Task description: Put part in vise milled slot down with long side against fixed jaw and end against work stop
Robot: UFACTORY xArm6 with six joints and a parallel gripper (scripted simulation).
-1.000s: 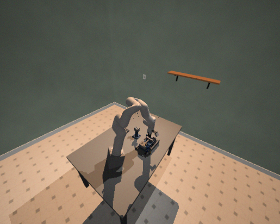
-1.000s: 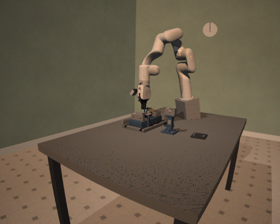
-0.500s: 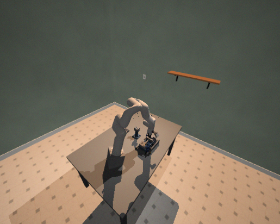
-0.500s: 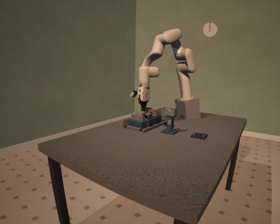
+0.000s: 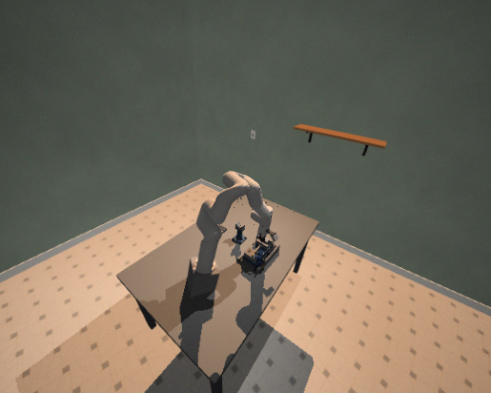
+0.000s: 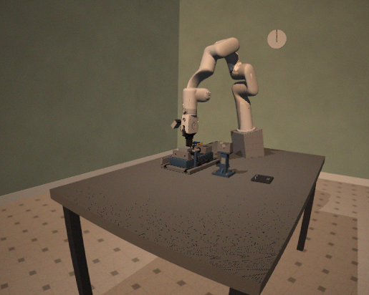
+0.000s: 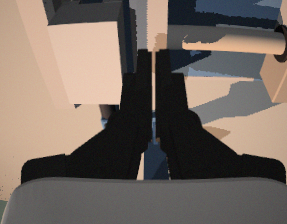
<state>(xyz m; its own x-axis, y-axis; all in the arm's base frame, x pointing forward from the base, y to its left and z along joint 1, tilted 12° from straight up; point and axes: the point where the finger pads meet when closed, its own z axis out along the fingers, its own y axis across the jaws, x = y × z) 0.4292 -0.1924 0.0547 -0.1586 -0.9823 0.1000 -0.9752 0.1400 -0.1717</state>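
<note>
Now: the part 40 mm ahead of my hand, 10 mm to the right of it and 40 mm below it. Also, from my hand: air cylinder rod: 50 mm behind, 10 mm to the left, 50 mm below; then work stop: 40 mm ahead, 40 mm to the left, 40 mm below; then vise base rail: 50 mm behind, 90 mm to the right, 100 mm below.
</note>
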